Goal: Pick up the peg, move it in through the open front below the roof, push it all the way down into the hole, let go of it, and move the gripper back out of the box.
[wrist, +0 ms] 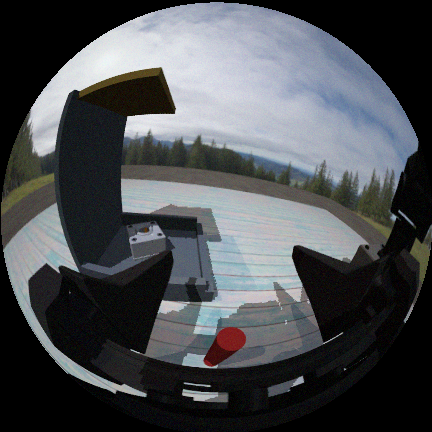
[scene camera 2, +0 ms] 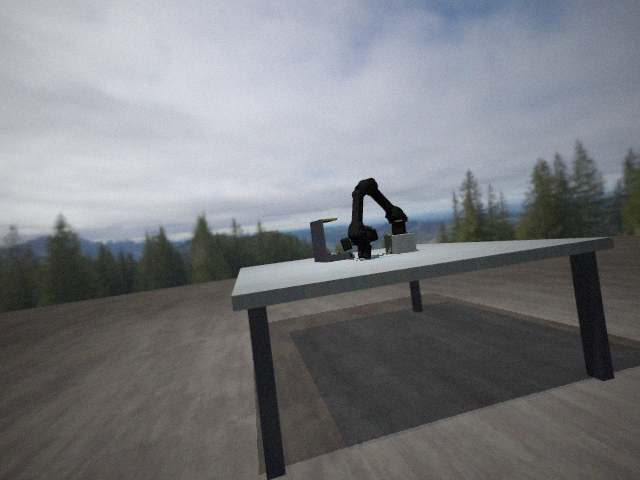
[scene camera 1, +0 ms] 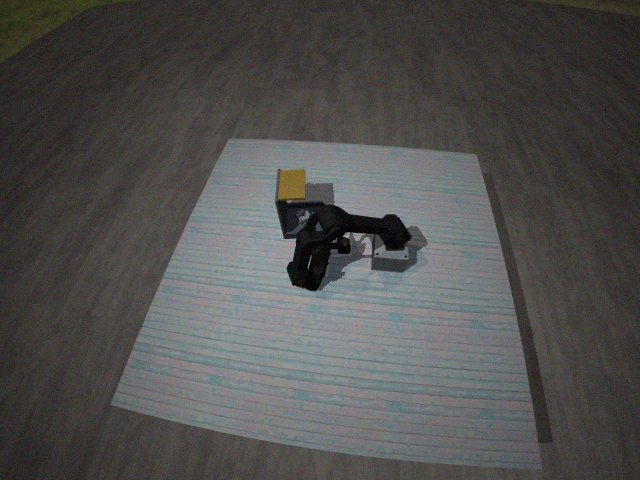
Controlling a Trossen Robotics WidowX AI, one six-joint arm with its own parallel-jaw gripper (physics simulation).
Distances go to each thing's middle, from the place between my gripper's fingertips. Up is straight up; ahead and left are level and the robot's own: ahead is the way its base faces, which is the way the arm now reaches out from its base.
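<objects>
With respect to the red peg (wrist: 228, 340), my hand is 5 cm above it, 1 cm short of it and 6 cm to the right of it. The yellow roof (scene camera 1: 292, 182) stands 13 cm higher than my hand, 9 cm to the right of it and 12 cm ahead of it. I also see the dark box (scene camera 1: 282, 207), which is 2 cm above my hand, 9 cm ahead of it and 10 cm to the right of it.
</objects>
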